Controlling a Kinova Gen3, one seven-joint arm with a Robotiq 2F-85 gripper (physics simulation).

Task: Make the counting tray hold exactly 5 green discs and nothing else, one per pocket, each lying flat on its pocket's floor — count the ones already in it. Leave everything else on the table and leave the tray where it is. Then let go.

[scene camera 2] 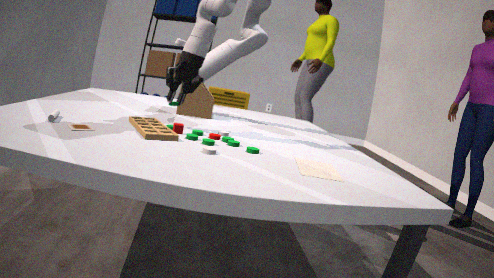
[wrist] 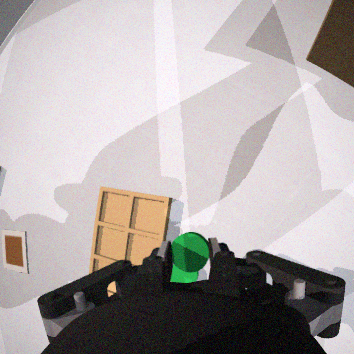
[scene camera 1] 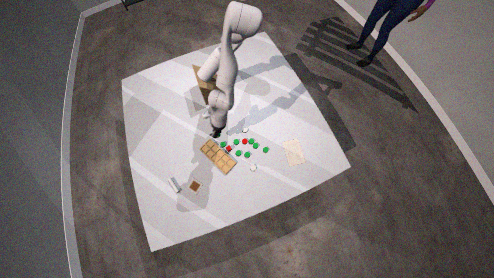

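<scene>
My gripper (scene camera 1: pixel 216 135) (scene camera 2: pixel 175 100) (wrist: pixel 189 250) is shut on a green disc (scene camera 2: pixel 173 104) (wrist: pixel 190 245), held above the table beside the tray's end. The wooden counting tray (scene camera 1: pixel 214 160) (scene camera 2: pixel 162 137) (wrist: pixel 136 193) lies flat; the pockets that show have bare floors, and my gripper hides part of it in the wrist view. Another green disc (scene camera 1: pixel 223 144) (wrist: pixel 184 276) lies beside the tray, partly hidden in the wrist view. Several more green discs, such as one disc (scene camera 1: pixel 265 150) (scene camera 2: pixel 252 150), lie on the table.
A red cube (scene camera 1: pixel 229 148) (scene camera 2: pixel 178 128) stands close beside the tray. A red disc (scene camera 1: pixel 244 141) (scene camera 2: pixel 214 136) and two white discs lie among the green ones. A brown-centred square (scene camera 1: pixel 195 186) (wrist: pixel 14 250), a white cylinder (scene camera 1: pixel 174 184), a paper sheet (scene camera 1: pixel 294 152) (scene camera 2: pixel 318 169) and a brown block (scene camera 2: pixel 196 104) are farther off.
</scene>
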